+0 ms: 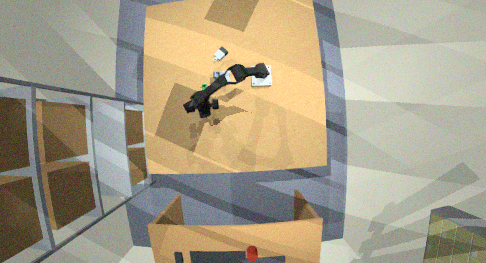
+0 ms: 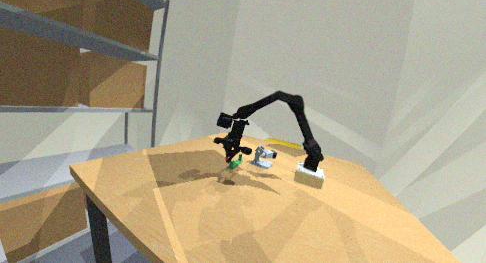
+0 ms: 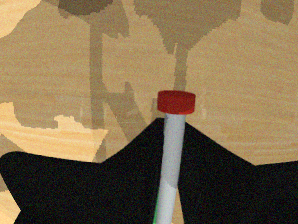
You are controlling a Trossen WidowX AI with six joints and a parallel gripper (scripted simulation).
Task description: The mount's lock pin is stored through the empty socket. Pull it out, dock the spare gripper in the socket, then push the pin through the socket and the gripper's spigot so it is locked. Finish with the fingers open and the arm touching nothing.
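Now: the green holder 10 cm to the right of my gripper tip, 2 cm below it and 2 cm ahead of it. The rest, counted from my gripper tip: grey mount (22 cm to the right, 7 cm behind, 1 cm above); then spare gripper (38 cm to the right, 5 cm behind, 2 cm below).
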